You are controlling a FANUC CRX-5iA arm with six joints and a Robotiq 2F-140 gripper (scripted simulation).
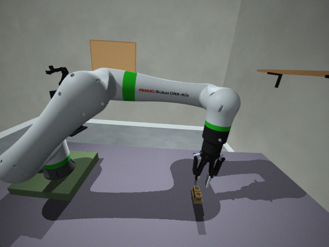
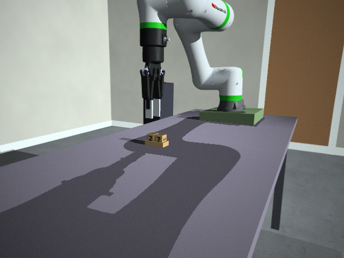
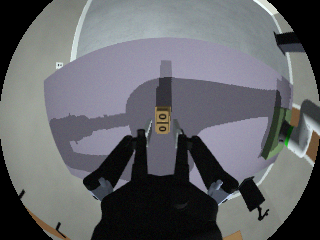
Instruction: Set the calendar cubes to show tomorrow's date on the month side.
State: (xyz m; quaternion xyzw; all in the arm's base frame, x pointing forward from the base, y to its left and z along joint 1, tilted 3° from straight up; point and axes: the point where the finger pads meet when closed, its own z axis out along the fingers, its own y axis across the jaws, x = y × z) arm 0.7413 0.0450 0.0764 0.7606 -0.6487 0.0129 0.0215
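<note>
Right now my hand is 130 mm above the wooden calendar tray and 20 mm to the right of it.
</note>
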